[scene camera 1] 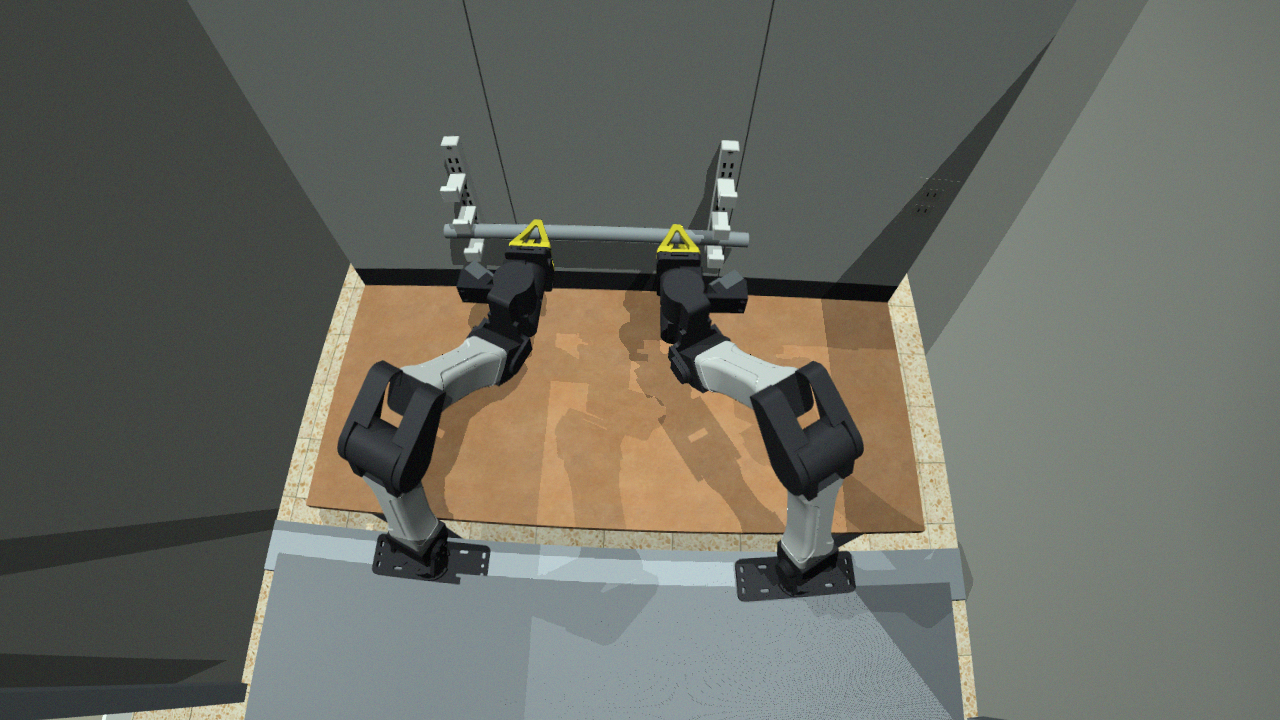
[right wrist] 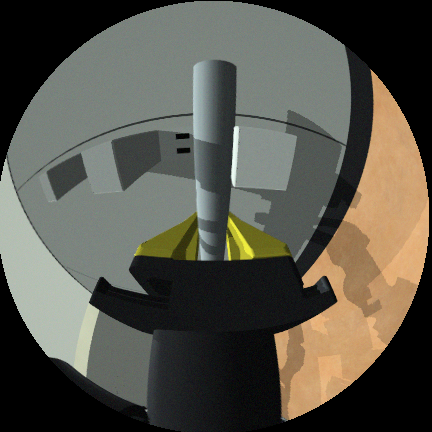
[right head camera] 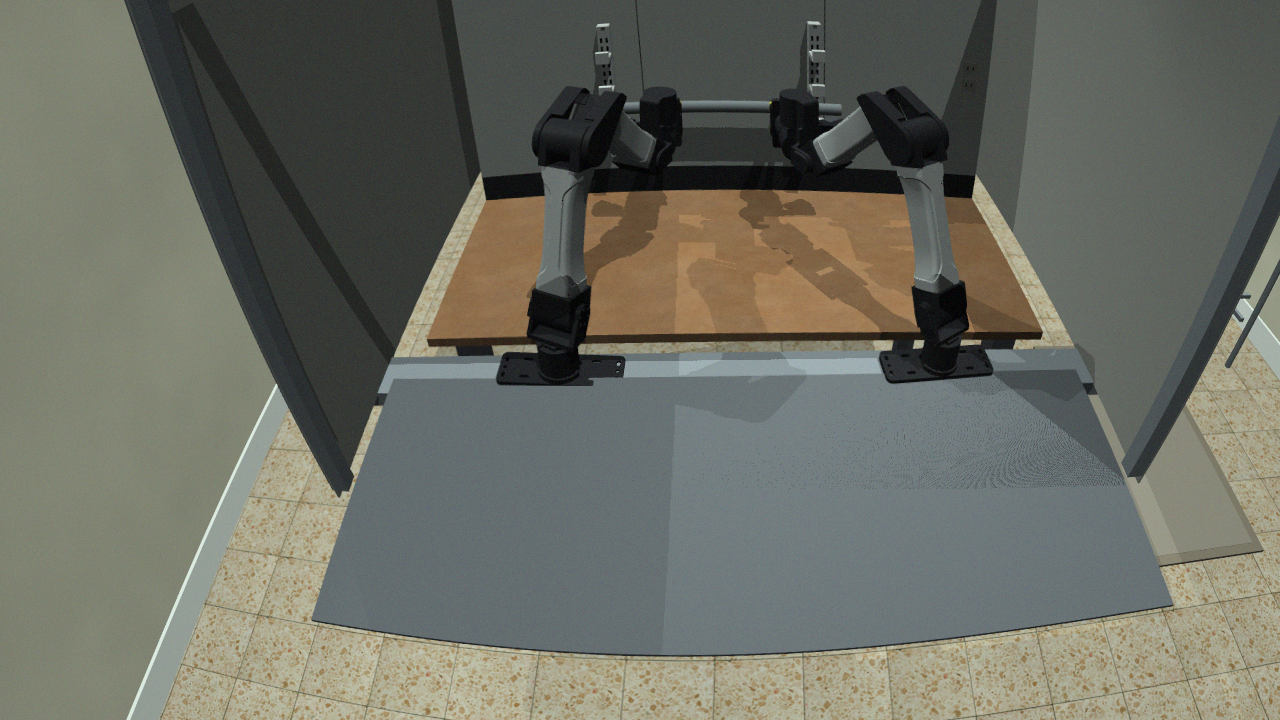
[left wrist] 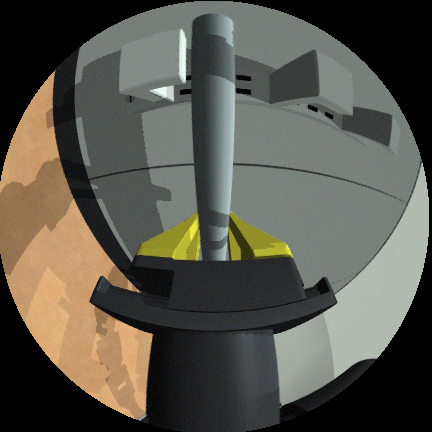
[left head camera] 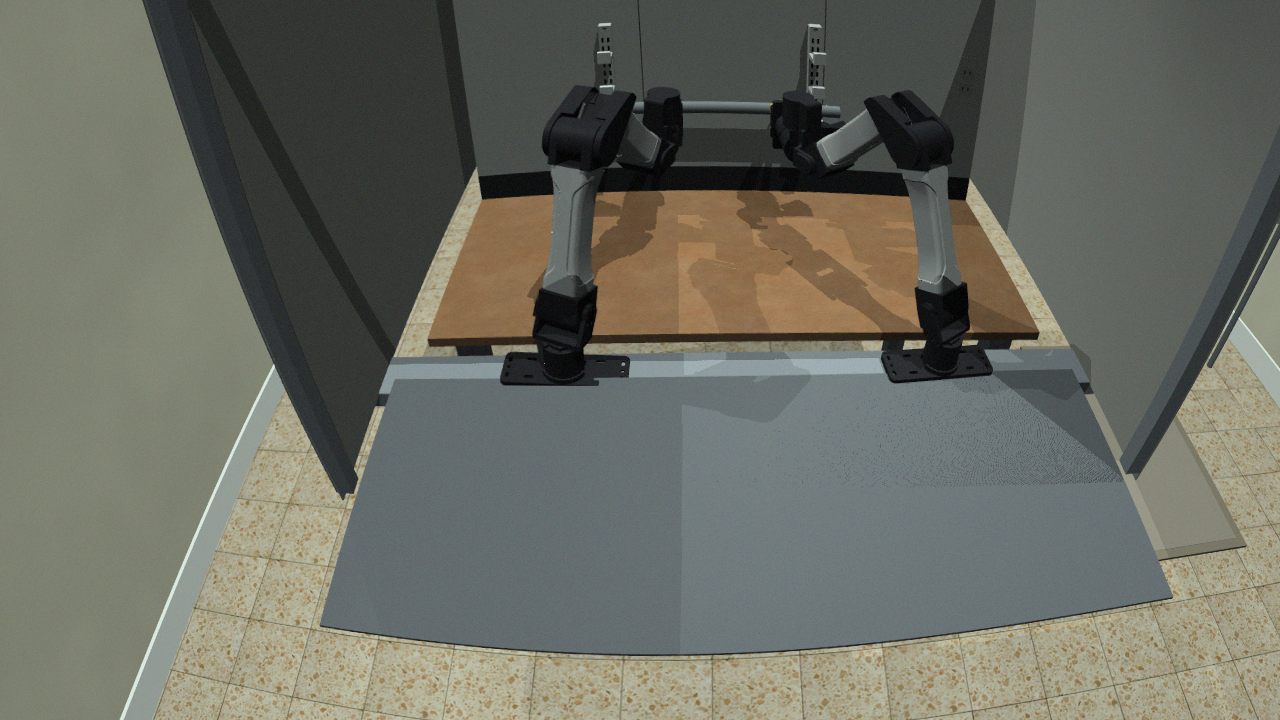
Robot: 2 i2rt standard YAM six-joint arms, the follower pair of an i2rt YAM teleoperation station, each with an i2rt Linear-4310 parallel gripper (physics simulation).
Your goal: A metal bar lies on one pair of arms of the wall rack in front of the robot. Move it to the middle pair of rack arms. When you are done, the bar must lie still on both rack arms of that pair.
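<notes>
The grey metal bar (left head camera: pixel 725 108) (right head camera: pixel 725 106) (scene camera 1: pixel 599 233) is level in front of the wall, between the heights of the lowest and middle rack arms. My left gripper (scene camera 1: pixel 534 238) (left wrist: pixel 213 216) is shut on the bar inside the left upright; my right gripper (scene camera 1: pixel 677 240) (right wrist: pixel 212 216) is shut on it inside the right upright. In the wrist views the bar passes just above the lips of the lowest left arm (left wrist: pixel 150 62) and lowest right arm (right wrist: pixel 265 157). The middle left arm (scene camera 1: pixel 465 217) and middle right arm (scene camera 1: pixel 719 222) are above the bar.
The top left rack arm (scene camera 1: pixel 453 188) and top right rack arm (scene camera 1: pixel 726 192) stick out higher up. A brown table (scene camera 1: pixel 501 483) is below the arms. Dark side walls (left head camera: pixel 331 179) (scene camera 1: pixel 1136 358) stand at both sides, and both arms are mounted on a grey rail.
</notes>
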